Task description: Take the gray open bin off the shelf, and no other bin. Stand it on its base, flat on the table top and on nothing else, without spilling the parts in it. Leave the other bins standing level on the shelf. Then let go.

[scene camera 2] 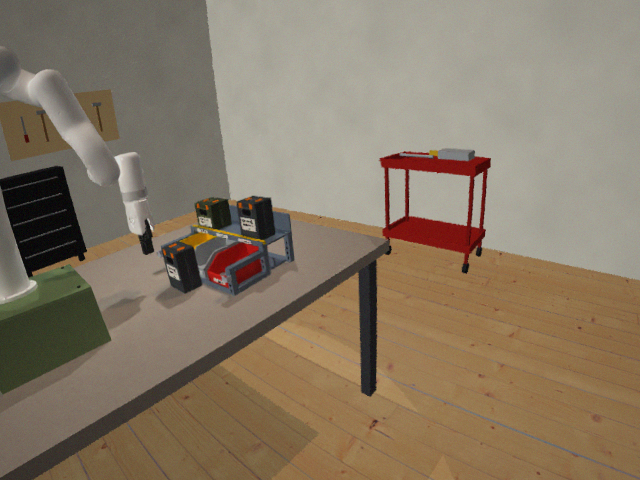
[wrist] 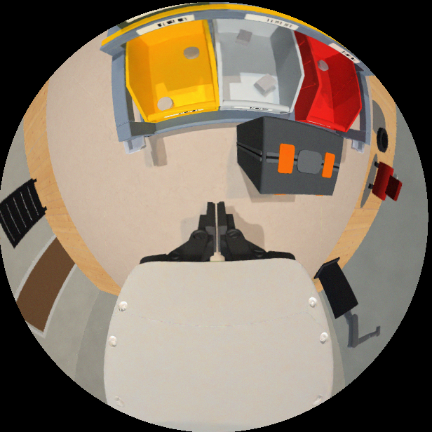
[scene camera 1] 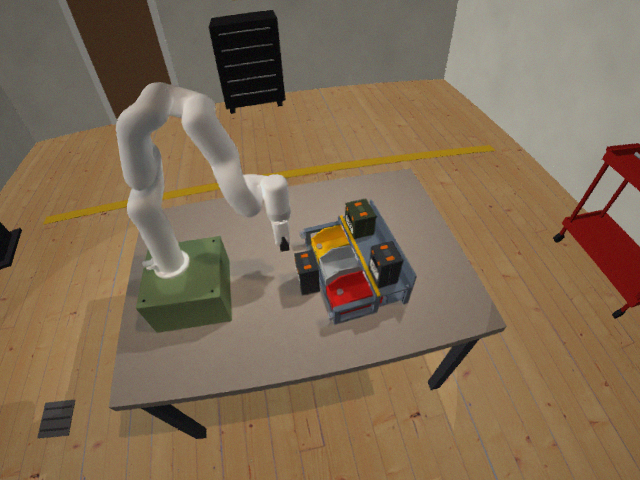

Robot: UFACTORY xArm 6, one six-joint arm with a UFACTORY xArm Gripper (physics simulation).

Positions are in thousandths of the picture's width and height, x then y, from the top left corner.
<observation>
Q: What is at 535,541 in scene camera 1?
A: A gray open bin.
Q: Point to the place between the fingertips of the gripper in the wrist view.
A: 501,497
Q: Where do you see a gray open bin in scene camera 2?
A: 321,528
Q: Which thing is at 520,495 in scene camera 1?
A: A yellow bin.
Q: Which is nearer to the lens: the yellow bin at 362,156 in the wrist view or the red bin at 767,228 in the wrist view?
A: The yellow bin.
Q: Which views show the red bin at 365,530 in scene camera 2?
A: Scene camera 2, the wrist view and scene camera 1: all of them.
</observation>
